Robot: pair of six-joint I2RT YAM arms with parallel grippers.
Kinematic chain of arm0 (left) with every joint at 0, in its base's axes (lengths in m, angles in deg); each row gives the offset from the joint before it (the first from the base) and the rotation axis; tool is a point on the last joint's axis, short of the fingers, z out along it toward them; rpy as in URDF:
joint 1: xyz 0 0 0.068 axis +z
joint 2: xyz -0.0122 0.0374 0.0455 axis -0.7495 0.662 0
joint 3: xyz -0.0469 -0.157 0.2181 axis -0.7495 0.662 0
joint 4: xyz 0.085 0.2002 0.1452 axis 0.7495 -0.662 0
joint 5: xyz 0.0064 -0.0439 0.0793 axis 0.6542 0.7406 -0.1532
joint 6: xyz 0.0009 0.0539 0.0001 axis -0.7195 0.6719 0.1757
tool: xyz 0 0 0 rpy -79.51 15.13 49.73
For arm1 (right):
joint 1: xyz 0 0 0.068 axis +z
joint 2: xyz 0.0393 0.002 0.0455 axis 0.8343 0.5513 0
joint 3: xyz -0.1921 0.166 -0.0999 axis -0.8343 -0.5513 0
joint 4: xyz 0.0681 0.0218 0.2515 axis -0.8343 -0.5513 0
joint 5: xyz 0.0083 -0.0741 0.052 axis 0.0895 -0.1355 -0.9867
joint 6: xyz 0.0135 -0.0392 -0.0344 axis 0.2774 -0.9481 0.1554
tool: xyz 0 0 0 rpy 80.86 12.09 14.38
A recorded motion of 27 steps. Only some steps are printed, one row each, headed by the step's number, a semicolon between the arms.
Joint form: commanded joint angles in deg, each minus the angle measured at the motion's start. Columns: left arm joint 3, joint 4, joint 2, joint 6, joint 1, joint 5; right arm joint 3, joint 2, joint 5, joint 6, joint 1, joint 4.
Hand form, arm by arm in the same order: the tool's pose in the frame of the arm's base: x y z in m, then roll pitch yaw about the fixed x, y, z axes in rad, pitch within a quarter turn. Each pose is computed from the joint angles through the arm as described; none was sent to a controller.
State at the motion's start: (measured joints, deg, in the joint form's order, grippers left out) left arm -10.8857 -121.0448 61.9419 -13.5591 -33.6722 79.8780; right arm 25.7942 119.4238 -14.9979 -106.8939 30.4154 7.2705
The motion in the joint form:
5: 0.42 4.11 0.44 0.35 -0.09 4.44; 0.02 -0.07 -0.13 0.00 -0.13 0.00
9: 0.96 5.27 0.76 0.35 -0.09 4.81; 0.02 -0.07 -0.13 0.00 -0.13 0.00
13: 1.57 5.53 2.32 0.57 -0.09 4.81; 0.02 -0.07 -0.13 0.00 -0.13 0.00
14: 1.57 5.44 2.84 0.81 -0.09 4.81; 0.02 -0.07 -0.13 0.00 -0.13 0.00
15: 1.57 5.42 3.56 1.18 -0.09 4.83; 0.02 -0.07 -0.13 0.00 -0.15 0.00
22: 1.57 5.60 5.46 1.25 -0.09 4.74; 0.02 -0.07 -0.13 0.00 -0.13 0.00
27: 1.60 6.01 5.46 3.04 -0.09 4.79; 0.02 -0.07 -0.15 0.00 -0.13 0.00
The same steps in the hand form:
5: 0.3780 0.0969 0.1642 -3.0577 0.0312 -2.7654; 0.2931 -0.1458 0.2340 -2.9931 0.1768 -3.0339
9: 0.3788 0.0969 0.1599 -3.0507 0.0356 -2.7654; 0.2931 -0.1458 0.2340 -2.9931 0.1768 -3.0339
13: 0.3784 0.0967 0.1473 -3.0546 0.0028 -2.7693; 0.2931 -0.1458 0.2340 -2.9931 0.1768 -3.0339
14: 0.3785 0.0968 0.1439 -3.0558 -0.0074 -2.7735; 0.2931 -0.1458 0.2340 -2.9931 0.1768 -3.0339
15: 0.3788 0.0968 0.1392 -3.0568 -0.0197 -2.7799; 0.2931 -0.1459 0.2340 -2.9931 0.1768 -3.0343
22: 0.3798 0.0972 0.1269 -3.0614 -0.0493 -2.7810; 0.2931 -0.1458 0.2340 -2.9931 0.1768 -3.0339
27: 0.3804 0.0973 0.1268 -3.0585 -0.0402 -2.8122; 0.2931 -0.1458 0.2340 -2.9934 0.1770 -3.0339

